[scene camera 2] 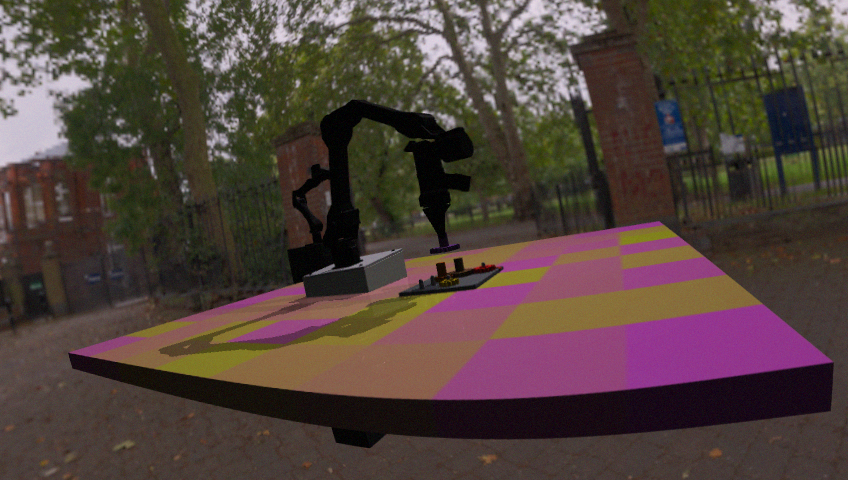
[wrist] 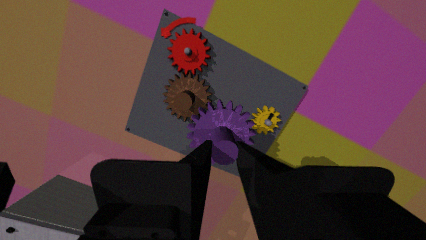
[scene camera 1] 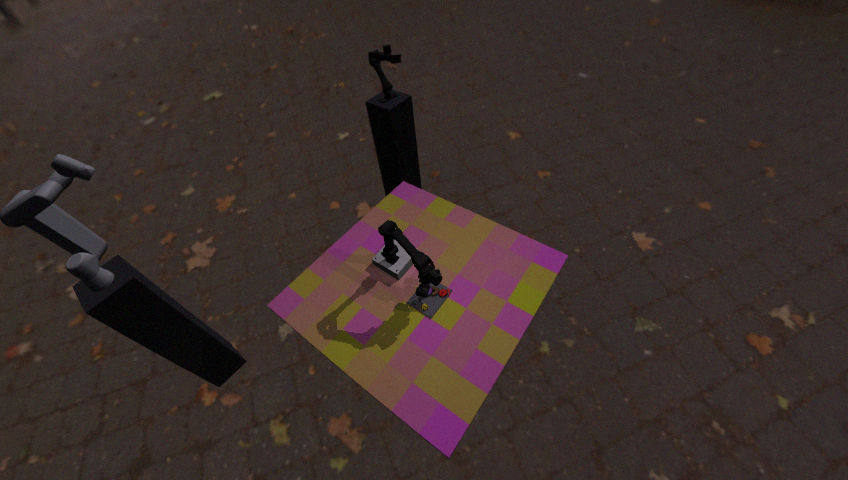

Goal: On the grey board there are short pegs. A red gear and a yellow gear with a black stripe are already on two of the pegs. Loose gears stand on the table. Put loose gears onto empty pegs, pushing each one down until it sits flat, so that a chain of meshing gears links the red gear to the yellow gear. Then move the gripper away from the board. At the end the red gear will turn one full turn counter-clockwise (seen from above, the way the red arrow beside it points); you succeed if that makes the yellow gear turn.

Scene:
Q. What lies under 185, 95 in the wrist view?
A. A brown gear.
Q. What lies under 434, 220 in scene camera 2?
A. My gripper.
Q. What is my gripper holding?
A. A purple gear.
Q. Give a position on a red gear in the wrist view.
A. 197, 58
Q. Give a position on a purple gear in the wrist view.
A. At 224, 126

